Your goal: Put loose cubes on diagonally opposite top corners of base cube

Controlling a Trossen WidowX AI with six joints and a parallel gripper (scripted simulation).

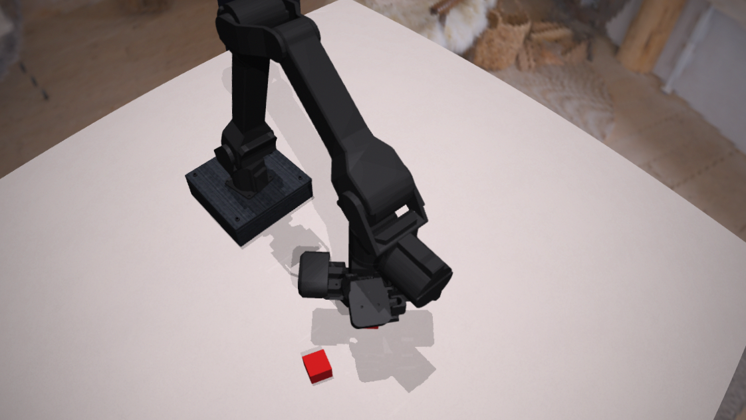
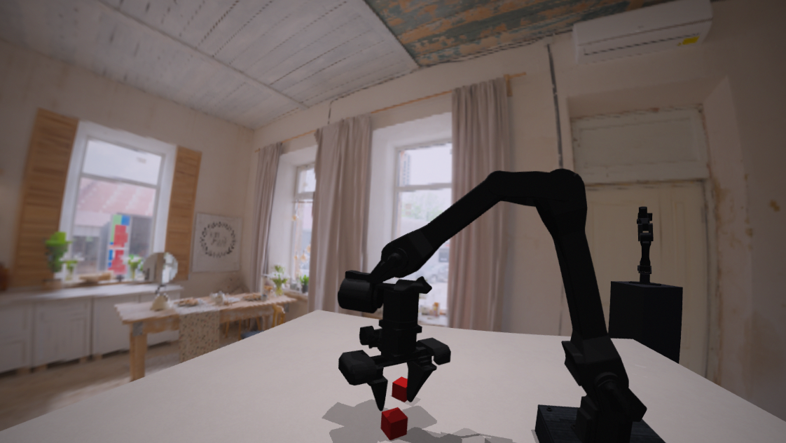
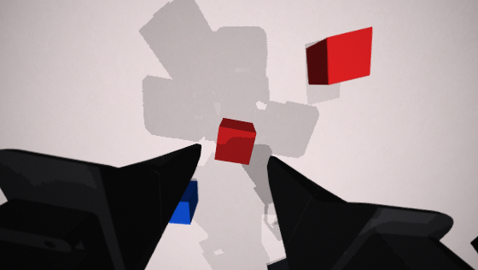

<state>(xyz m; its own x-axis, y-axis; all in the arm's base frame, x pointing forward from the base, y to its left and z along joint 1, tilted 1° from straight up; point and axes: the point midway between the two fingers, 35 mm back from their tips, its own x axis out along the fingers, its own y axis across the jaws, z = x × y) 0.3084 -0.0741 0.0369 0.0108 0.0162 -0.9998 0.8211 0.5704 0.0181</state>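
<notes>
My gripper tip is 10 mm past the blue base cube, 110 mm to the right of it and 30 mm above it.
</notes>
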